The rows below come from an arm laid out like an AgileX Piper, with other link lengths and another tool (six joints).
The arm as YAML. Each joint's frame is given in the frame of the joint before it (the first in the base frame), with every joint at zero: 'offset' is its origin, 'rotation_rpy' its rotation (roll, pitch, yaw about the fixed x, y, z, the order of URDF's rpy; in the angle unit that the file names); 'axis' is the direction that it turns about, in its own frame. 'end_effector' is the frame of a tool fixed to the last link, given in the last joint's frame.
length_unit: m
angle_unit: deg
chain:
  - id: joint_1
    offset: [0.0, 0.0, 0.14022]
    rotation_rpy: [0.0, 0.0, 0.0]
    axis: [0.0, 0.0, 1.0]
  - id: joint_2
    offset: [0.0, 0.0, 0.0]
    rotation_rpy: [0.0, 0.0, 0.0]
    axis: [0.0, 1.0, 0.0]
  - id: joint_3
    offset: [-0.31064, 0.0, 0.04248]
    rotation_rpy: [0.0, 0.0, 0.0]
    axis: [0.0, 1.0, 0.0]
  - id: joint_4
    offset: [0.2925, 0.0, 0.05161]
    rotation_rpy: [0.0, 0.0, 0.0]
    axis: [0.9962, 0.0, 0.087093]
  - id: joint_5
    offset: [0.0, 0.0, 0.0]
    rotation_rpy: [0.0, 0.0, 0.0]
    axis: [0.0, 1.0, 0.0]
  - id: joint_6
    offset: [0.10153, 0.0, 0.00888]
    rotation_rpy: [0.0, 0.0, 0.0]
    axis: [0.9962, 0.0, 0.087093]
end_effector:
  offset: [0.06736, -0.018, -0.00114]
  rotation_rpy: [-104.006, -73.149, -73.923]
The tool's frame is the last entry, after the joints.
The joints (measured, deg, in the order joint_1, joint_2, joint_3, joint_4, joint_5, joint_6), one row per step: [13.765, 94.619, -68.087, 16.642, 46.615, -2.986]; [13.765, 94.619, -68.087, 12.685, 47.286, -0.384]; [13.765, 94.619, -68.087, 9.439, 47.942, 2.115]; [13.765, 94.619, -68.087, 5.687, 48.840, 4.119]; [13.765, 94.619, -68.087, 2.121, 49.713, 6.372]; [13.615, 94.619, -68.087, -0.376, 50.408, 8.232]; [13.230, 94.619, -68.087, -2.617, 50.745, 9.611]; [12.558, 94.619, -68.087, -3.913, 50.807, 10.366]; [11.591, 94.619, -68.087, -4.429, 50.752, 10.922]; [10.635, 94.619, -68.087, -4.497, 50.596, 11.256]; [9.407, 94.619, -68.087, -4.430, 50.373, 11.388]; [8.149, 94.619, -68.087, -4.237, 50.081, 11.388]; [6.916, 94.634, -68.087, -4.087, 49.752, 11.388]
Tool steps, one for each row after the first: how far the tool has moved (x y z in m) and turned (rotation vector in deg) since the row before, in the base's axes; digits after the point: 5 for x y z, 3 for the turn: [-0.00095, -0.00858, -0.00178, -2.834, 0.470, -0.753]; [-0.00100, -0.00720, -0.00119, -2.249, 0.476, -0.995]; [-0.00106, -0.00864, -0.00094, -2.933, 0.401, -0.383]; [-0.00096, -0.00836, -0.00045, -2.715, 0.351, -0.760]; [-0.00067, -0.00698, -0.00011, -1.852, 0.286, -0.988]; [0.00064, -0.00783, 0.00036, -1.690, -0.086, -0.883]; [0.00123, -0.00750, 0.00039, -0.959, -0.190, -0.918]; [0.00128, -0.00768, 0.00021, -0.284, -0.149, -1.303]; [0.00120, -0.00656, 0.00011, 0.077, -0.164, -1.237]; [0.00145, -0.00813, 0.00012, 0.148, -0.208, -1.362]; [0.00147, -0.00807, 0.00013, 0.230, -0.259, -1.308]; [0.00143, -0.00802, 0.00008, 0.188, -0.291, -1.266]
